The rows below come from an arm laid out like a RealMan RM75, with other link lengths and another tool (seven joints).
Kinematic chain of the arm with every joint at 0, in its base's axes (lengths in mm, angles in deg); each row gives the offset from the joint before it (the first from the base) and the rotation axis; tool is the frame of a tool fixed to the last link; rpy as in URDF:
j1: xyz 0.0 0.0 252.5 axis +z
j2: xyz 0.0 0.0 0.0 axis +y
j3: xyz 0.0 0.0 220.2 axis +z
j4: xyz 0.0 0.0 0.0 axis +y
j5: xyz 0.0 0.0 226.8 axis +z
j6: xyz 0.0 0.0 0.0 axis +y
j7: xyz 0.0 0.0 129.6 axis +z
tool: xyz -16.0 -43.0 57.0 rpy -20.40 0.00 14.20
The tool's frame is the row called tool.
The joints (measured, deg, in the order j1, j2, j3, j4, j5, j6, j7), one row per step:
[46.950 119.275 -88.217 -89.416 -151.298 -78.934 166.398]
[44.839 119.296 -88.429 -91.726 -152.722 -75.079 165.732]
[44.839 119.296 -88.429 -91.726 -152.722 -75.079 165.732]
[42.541 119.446 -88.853 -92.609 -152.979 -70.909 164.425]
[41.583 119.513 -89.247 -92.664 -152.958 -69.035 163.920]
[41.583 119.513 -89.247 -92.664 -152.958 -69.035 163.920]
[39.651 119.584 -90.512 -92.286 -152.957 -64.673 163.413]
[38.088 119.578 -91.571 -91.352 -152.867 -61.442 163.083]
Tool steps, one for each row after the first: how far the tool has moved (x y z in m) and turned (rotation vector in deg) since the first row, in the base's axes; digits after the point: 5 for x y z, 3 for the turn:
[-0.00463 0.00520 0.01218 3.895 1.554 2.588]
[-0.00463 0.00520 0.01218 3.895 1.554 2.588]
[-0.00420 0.00925 0.01755 6.376 3.124 4.566]
[-0.00319 0.01068 0.01798 7.180 3.723 5.263]
[-0.00319 0.01068 0.01798 7.180 3.723 5.263]
[-0.00008 0.01376 0.01667 8.844 5.037 6.384]
[0.00689 0.01624 0.01349 9.772 5.733 6.536]

